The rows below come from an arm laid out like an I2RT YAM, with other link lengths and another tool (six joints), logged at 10 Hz.
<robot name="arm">
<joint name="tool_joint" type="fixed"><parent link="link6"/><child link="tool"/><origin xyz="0.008 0.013 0.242" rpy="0.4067 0 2.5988"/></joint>
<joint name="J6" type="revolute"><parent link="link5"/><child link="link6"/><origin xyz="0 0.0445 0.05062" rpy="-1.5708 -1.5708 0"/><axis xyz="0 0 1"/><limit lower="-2.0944" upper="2.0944"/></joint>
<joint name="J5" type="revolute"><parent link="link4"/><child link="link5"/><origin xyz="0.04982 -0.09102 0.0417" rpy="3.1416 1.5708 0"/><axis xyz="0 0 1"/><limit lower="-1.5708" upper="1.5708"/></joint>
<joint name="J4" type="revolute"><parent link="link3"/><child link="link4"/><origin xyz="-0.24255 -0.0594 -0.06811" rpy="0 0 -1.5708"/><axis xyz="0 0 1"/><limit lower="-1.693" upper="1.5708"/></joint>
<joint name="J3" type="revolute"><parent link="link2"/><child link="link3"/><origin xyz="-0.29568 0 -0.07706" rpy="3.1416 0 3.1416"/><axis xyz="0 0 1"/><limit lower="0" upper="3.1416"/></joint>
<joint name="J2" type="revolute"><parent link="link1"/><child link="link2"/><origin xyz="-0.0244 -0.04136 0.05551" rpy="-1.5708 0 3.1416"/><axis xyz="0 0 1"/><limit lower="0" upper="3.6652"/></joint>
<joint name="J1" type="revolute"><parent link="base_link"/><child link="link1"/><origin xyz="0 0 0.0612" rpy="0 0 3.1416"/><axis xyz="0 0 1"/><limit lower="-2.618" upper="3.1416"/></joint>
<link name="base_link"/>
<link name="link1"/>
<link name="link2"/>
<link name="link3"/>
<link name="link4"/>
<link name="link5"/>
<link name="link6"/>
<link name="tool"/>
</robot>
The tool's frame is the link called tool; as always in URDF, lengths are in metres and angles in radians.
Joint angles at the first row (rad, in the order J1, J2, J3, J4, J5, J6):
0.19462, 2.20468, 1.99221, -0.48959, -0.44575, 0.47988
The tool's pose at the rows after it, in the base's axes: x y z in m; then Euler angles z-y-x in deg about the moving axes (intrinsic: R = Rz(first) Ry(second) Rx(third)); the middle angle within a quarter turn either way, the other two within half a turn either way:
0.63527, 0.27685, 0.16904, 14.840, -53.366, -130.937
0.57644, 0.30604, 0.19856, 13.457, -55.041, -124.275
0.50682, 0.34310, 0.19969, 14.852, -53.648, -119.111
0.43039, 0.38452, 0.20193, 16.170, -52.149, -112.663
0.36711, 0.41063, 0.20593, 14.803, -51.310, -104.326
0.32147, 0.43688, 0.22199, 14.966, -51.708, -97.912
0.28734, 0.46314, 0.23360, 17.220, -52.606, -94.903
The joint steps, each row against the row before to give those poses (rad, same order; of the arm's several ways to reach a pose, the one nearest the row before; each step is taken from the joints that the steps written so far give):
0.01464, -0.14611, -0.18463, 0.08601, -0.04353, 0.02932
0.03986, -0.17092, -0.21094, 0.08956, -0.06488, 0.04322
0.07008, -0.12729, -0.17885, 0.04772, -0.05306, 0.03368
0.09519, -0.11494, -0.16575, 0.06652, -0.05416, 0.05938
0.06991, -0.09459, -0.17292, 0.13509, -0.06623, 0.08599
0.07024, -0.04135, -0.06948, 0.09739, -0.04930, 0.06534
0.07491, -0.00138, -0.00945, 0.05367, -0.01646, 0.02945

